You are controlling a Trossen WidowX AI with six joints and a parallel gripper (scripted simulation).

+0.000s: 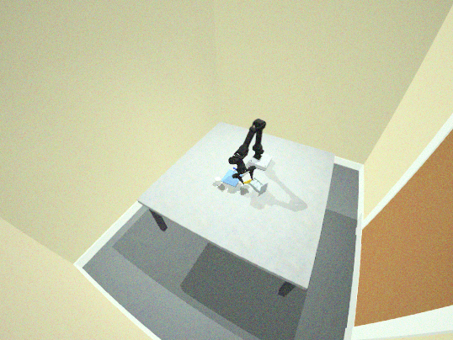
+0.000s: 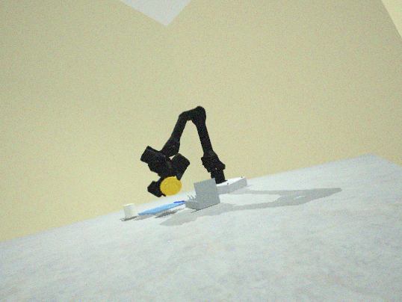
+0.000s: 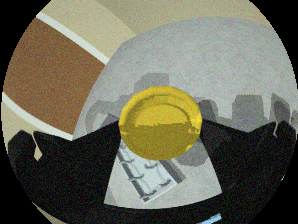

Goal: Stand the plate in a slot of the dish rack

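Right now the grey dish rack is 80 mm behind my gripper tip, 40 mm to the left of it and 60 mm below it. From my gripper tip the other things lie so: light blue mat 30 mm behind, 170 mm to the right, 80 mm below; yellow plate 10 mm to the right; blue spoon 130 mm behind, 180 mm to the right, 80 mm below.
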